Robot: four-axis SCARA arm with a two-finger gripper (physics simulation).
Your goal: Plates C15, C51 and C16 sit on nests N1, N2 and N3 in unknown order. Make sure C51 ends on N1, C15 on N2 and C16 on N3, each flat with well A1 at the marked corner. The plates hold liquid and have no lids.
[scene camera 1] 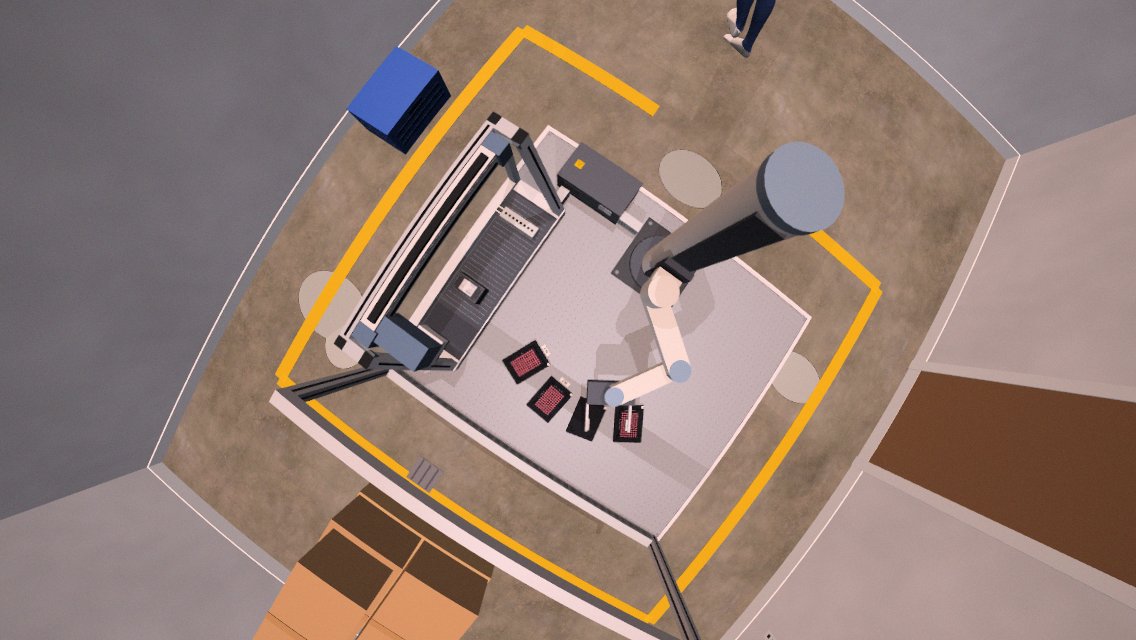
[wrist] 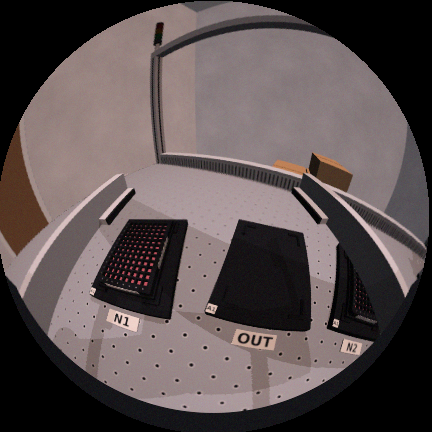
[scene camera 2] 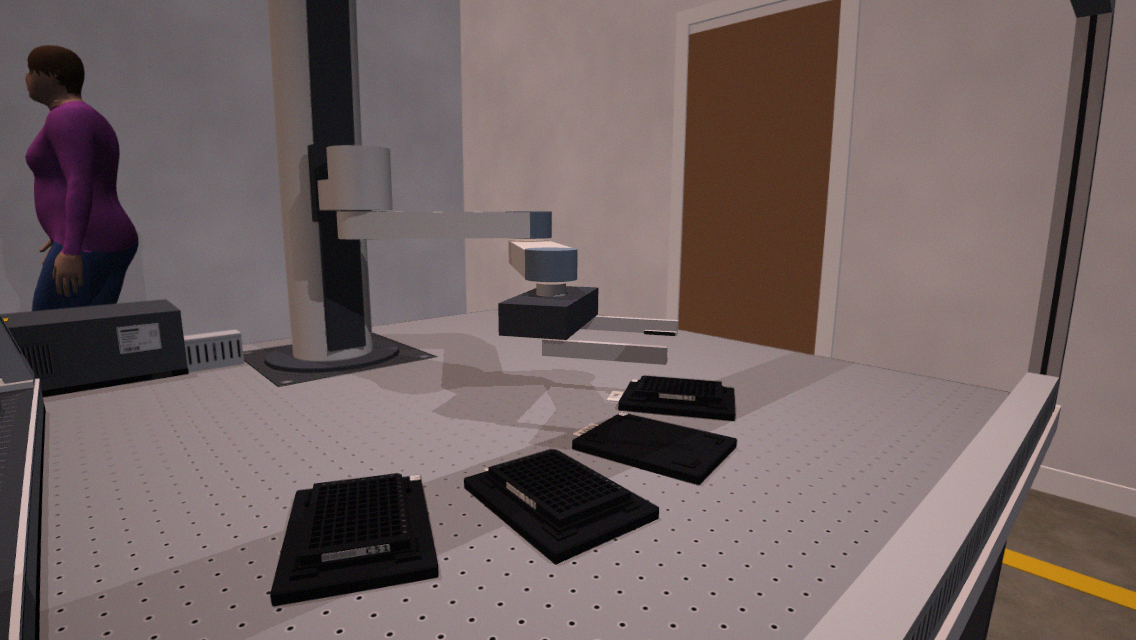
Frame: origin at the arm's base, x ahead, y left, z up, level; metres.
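Seen in the pictures: gripper, fingertip midpoint: (scene camera 1: 607,431) (wrist: 213,177) (scene camera 2: 672,339); arm's base, origin of the base link: (scene camera 2: 334,361).
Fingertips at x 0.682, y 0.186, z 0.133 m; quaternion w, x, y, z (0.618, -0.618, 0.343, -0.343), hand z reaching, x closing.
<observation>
Pixels of each thing's top centre, then the offset from my fingertips to it. "spot": a spot on its surface instead.
- plate, middle of its top: (wrist: 135,246) (scene camera 2: 679,385) (scene camera 1: 629,425) dx -0.052, dy +0.093, dz -0.094 m
- nest N1, middle of its top: (wrist: 137,250) (scene camera 2: 679,391) (scene camera 1: 628,424) dx -0.052, dy +0.093, dz -0.102 m
- Plate C15, middle of its top: (scene camera 2: 556,479) (wrist: 368,281) (scene camera 1: 549,400) dx +0.048, dy -0.245, dz -0.094 m
- Plate C51, middle of its top: (scene camera 2: 357,509) (scene camera 1: 525,363) dx -0.025, dy -0.413, dz -0.094 m
- nest N3, middle of its top: (scene camera 2: 357,517) (scene camera 1: 525,362) dx -0.025, dy -0.413, dz -0.102 m
- bare black OUT nest, middle of its top: (scene camera 2: 655,436) (wrist: 271,262) (scene camera 1: 586,419) dx +0.031, dy -0.068, dz -0.104 m
- dark grey box, surface spot: (scene camera 2: 95,341) spot: dx -0.717, dy -0.562, dz -0.042 m
My gripper (scene camera 1: 608,429) (scene camera 2: 669,341) (wrist: 213,177) is open and empty, raised above the deck, its fingers spread over OUT and N1. A plate (scene camera 1: 635,430) (scene camera 2: 679,387) (wrist: 137,255) with pink wells sits flat on nest N1 (wrist: 175,280); its label is unreadable. Plate C15 (scene camera 1: 549,397) (scene camera 2: 560,484) sits flat on nest N2, partly behind a finger in the wrist view. Plate C51 (scene camera 1: 525,362) (scene camera 2: 361,508), its label facing scene camera 2, sits flat on nest N3 (scene camera 2: 357,583). Well A1 cannot be made out on the plates.
The bare black OUT nest (scene camera 1: 596,424) (scene camera 2: 655,445) (wrist: 265,275) lies between N1 and N2. A framed machine (scene camera 1: 429,238) stands along one deck side, and a dark grey box (scene camera 1: 600,181) (scene camera 2: 95,341) near the arm's column. A person (scene camera 1: 748,27) (scene camera 2: 79,174) stands beyond the deck.
</observation>
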